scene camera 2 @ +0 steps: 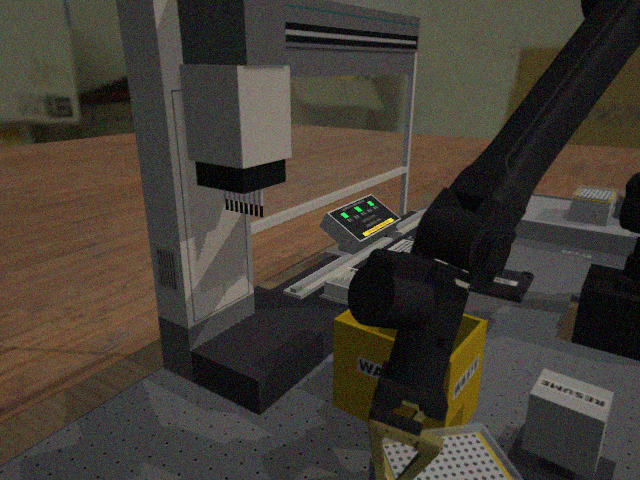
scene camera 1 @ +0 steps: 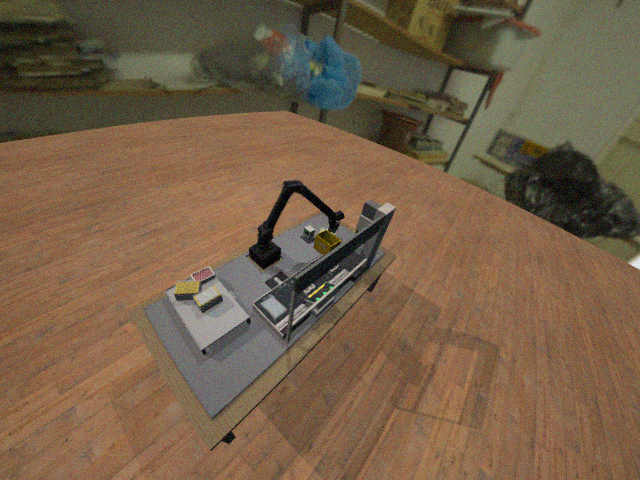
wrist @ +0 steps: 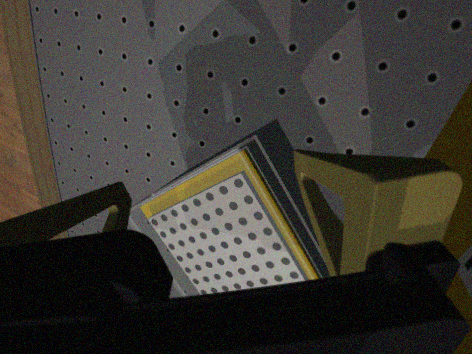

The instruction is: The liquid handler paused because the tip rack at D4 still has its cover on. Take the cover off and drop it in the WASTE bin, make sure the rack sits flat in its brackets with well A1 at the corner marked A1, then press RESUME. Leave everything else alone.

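Places are measured from the arm's base along level axes (x ahead, y left, z up), in metres.
Where they show: gripper, fingertip midpoint: (scene camera 2: 386, 476) (scene camera 1: 334, 233) (wrist: 207, 176); arm's base, link origin: (scene camera 1: 263, 247).
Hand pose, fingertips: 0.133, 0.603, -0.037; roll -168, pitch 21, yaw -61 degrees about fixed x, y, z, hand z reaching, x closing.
Each offset is from my fingertips to the top centre of the thing, as dx, dy, dz. "spot": to the spot under its first point.
A tip rack @(-0.043, -0.039, +0.020) (scene camera 2: 460, 457) (wrist: 225, 235), with a perforated white top, yellow rim and dark side, stands on the grey mat near the yellow WASTE bin @(+0.071, -0.162, +0.084) (scene camera 1: 327, 245) (scene camera 2: 361, 361). Clear edges show around its rim, like a cover. The lower part of the rack is hidden in the wrist view. My gripper (scene camera 1: 333, 227) (scene camera 2: 395, 471) (wrist: 207, 176) is open and empty, its fingers above and to either side of the rack. The RESUME block @(-0.117, -0.187, +0.054) (scene camera 1: 308, 233) (scene camera 2: 566, 413) stands beside the bin. Labels D4 and A1 cannot be read.
The liquid handler's pipette head @(+0.294, -0.080, +0.394) (scene camera 2: 266, 113) hangs beside its upright column. A tilted status panel @(spot: +0.407, -0.516, +0.074) (scene camera 2: 359, 217) stands behind the bin. A dark base block @(spot: +0.243, -0.049, +0.004) (scene camera 2: 258, 361) is left of the bin. A pale raised platform @(+0.063, -1.106, +0.015) (scene camera 1: 222, 325) holds several racks at the far end.
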